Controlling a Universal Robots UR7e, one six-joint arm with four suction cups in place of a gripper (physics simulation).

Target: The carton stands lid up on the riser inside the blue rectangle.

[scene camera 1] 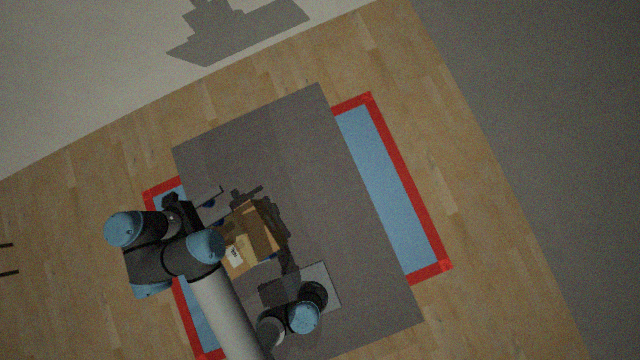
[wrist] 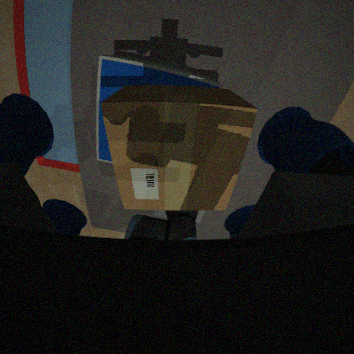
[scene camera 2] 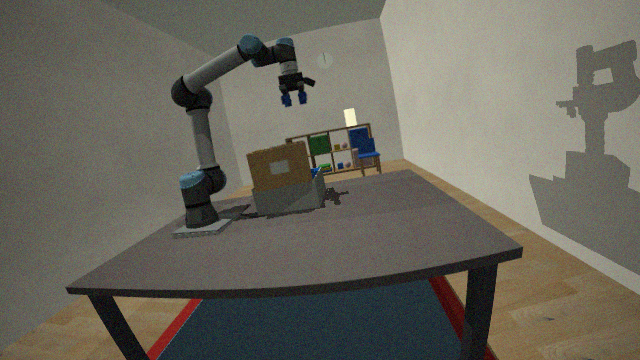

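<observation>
The brown carton (scene camera 1: 265,230) (scene camera 2: 265,175) (wrist: 172,197) stands upright on the grey riser (scene camera 2: 287,200). Its taped top with a barcode label faces up in the wrist view, and a pale label shows on its side in scene camera 2. Parts of the blue rectangle (scene camera 1: 271,257) (wrist: 120,67) show beside the carton, which looks turned relative to it. The carton hides the rest of the rectangle, so I cannot tell whether all its edges lie inside. My gripper (scene camera 1: 213,212) (scene camera 2: 294,99) is open, its blue suction cups high above the carton and touching nothing.
The riser stands on the dark table (scene camera 1: 300,130) (scene camera 2: 350,250), near the arm's base plate (scene camera 1: 330,290) (scene camera 2: 192,232). A blue mat with a red border (scene camera 1: 407,185) lies under the table. A shelf unit and a blue chair (scene camera 2: 367,155) stand far behind.
</observation>
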